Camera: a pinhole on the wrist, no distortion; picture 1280 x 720 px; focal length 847.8 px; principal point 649.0 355.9 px. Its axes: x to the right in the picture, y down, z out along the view. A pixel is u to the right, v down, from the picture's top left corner.
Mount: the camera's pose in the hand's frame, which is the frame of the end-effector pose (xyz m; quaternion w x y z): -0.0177 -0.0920 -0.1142 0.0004 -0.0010 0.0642 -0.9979
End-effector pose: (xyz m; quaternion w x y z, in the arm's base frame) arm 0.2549 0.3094 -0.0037 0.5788 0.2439 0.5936 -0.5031
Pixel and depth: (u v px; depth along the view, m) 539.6 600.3 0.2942
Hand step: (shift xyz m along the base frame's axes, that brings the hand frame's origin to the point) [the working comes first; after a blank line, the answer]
In the camera's frame: -0.0380 0.0848 0.2942

-0.1172 -0.2328 0.0772
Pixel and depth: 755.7 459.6 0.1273
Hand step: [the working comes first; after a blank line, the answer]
In the camera's frame: 0.0160 0.0156 0.1273

-0.0964 -0.0455 0.0720
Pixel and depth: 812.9 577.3 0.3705
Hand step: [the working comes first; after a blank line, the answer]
In the camera's frame: 0.0716 0.0968 0.3705

-0.0802 -0.2743 0.1992
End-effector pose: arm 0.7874 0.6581 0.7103 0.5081 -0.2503 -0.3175 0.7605
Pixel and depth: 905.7 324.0 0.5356
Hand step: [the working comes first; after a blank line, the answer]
In the camera's frame: 0.1622 -0.0202 0.5356

-0.1448 -0.2229 0.3968
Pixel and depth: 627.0 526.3 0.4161
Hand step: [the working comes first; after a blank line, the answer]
In the camera's frame: -0.0108 0.0836 0.4161

-0.0601 -0.0070 0.3623
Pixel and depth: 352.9 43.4 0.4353
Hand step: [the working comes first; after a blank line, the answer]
In the camera's frame: -0.1520 -0.1605 0.4353

-0.2931 0.0455 0.2110
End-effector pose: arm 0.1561 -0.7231 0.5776 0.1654 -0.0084 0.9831 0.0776
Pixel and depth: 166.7 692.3 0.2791
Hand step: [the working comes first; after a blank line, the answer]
In the camera's frame: -0.1588 0.1107 0.2791

-0.0760 -0.2102 -0.2201
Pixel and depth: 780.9 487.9 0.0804
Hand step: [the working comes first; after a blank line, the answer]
In the camera's frame: 0.0125 0.0125 0.0804

0.0216 -0.1192 0.0263
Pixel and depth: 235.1 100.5 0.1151
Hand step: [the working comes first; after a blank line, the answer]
In the camera's frame: -0.0562 -0.0347 0.1151

-0.0321 -0.0704 -0.0275
